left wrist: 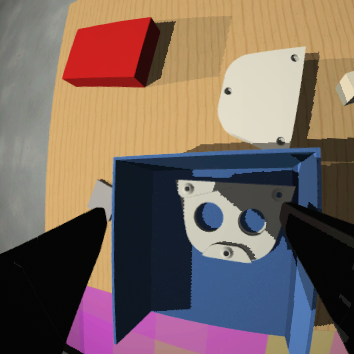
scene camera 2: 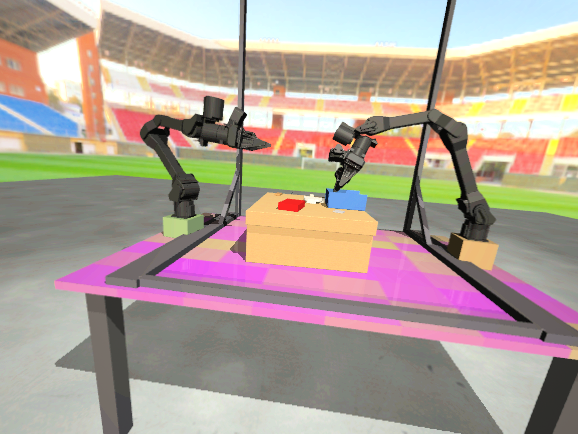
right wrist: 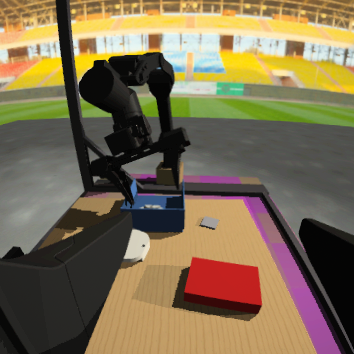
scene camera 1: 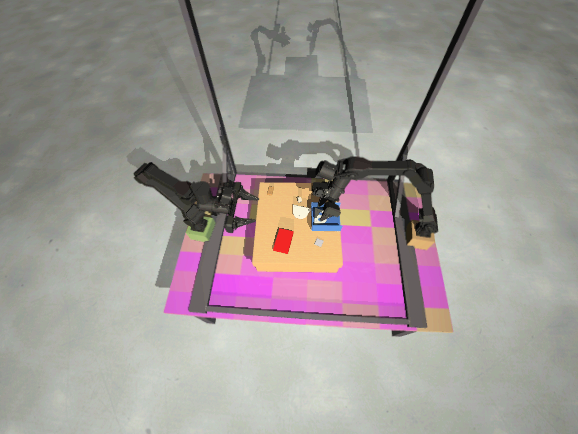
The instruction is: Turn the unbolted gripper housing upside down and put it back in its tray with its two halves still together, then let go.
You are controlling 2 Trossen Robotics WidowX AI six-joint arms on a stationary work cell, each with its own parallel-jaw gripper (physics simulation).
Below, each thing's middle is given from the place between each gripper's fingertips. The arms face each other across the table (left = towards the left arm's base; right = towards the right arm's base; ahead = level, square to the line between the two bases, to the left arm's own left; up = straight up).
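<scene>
The red block (left wrist: 120, 53) is 180 mm below my right hand, 40 mm ahead of it and 90 mm to the left of it. Counting from my right hand as well, there's a wooden block (scene camera 2: 316, 237) that's 150 mm to the left, 70 mm behind and 270 mm below, a blue tray (scene camera 2: 343, 199) that's 260 mm to the left, 70 mm behind and 160 mm below, and an olive base (scene camera 2: 173, 227) that's far to the right, far below and a little behind.
My left hand is 3 cm above the blue tray and 3 cm to the right of it. From that left hand, the red block is 14 cm to the right, 11 cm ahead and 5 cm below, while the wooden block is 14 cm below and 9 cm to the right. There's also a tan base (scene camera 2: 482, 254), which is 17 cm below my left hand and 48 cm to the left of it.
</scene>
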